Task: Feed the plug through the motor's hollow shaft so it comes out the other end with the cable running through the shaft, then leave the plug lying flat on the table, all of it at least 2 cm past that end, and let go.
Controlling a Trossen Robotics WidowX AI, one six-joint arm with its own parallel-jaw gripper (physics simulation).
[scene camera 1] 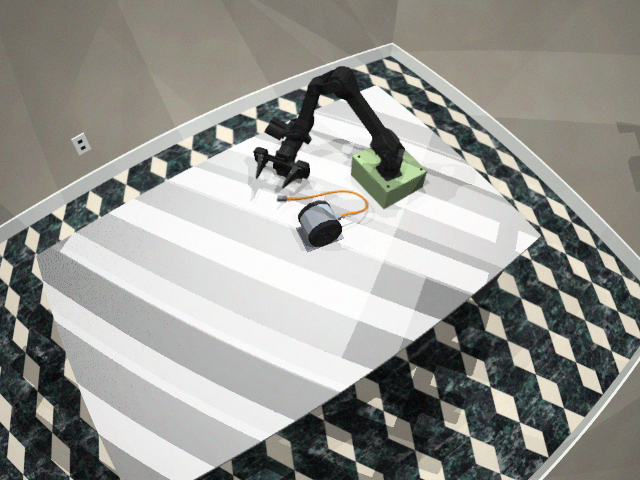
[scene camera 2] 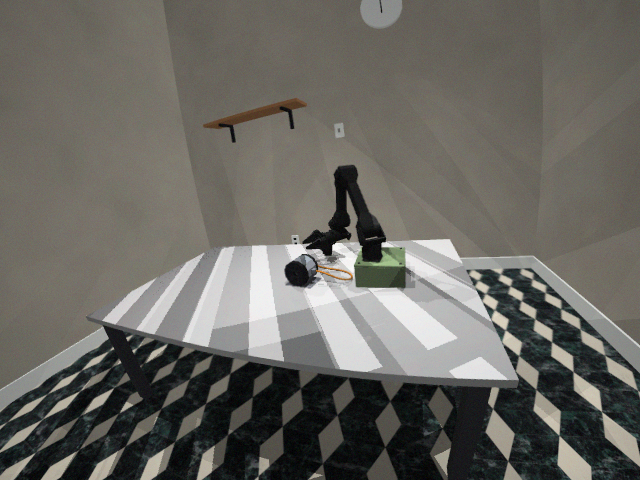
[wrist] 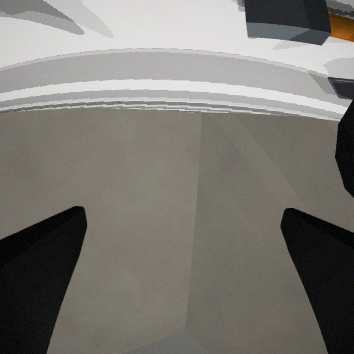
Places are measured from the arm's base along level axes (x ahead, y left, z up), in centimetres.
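Pixels of known places: gripper, between the fingertips: (scene camera 1: 269,182) (scene camera 2: 304,245) (wrist: 187,219); arm's base, origin of its link: (scene camera 1: 388,171) (scene camera 2: 372,258).
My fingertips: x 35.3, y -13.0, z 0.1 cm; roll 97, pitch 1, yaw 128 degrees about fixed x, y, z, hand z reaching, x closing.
For each thing: its top centre in the pictures, then the offset to it from my fingertips. "*": a spot on its surface instead. Level surfaces: height alone.
- grey plug, centre of its top: (wrist: 287,33) (scene camera 1: 282,197) dx -3.3, dy +1.4, dz -7.5 cm
- cable, a spot on its surface: (scene camera 2: 342,278) * dx -24.5, dy +18.1, dz -6.5 cm
- motor, centre of its top: (scene camera 1: 321,213) (scene camera 2: 300,258) dx -7.9, dy +18.3, dz +1.3 cm
- grey striped table, height of its surface: dz -8.9 cm
The grey plug (scene camera 1: 281,198) (wrist: 288,22) lies on the table near the fingertips, apart from them. Its orange cable (scene camera 1: 366,202) (wrist: 343,27) loops right and back to a small fitting beside the motor; the cable (scene camera 2: 342,278) also shows in scene camera 2. The motor (scene camera 1: 320,222) (scene camera 2: 301,270), a grey cylinder with black ends, lies on its side on a small base. Its shaft opening is too small to make out. My gripper (scene camera 1: 270,182) (scene camera 2: 306,245) (wrist: 187,219) is wide open and empty, tilted, with its fingertips a little above the table behind the plug.
The arm stands on a green box (scene camera 1: 385,192) (scene camera 2: 380,274), right of the motor and close to the cable loop. The white and grey striped table (scene camera 1: 206,289) (scene camera 2: 330,335) bears all of this. Black shapes, not clearly identifiable, show at the wrist view's right edge.
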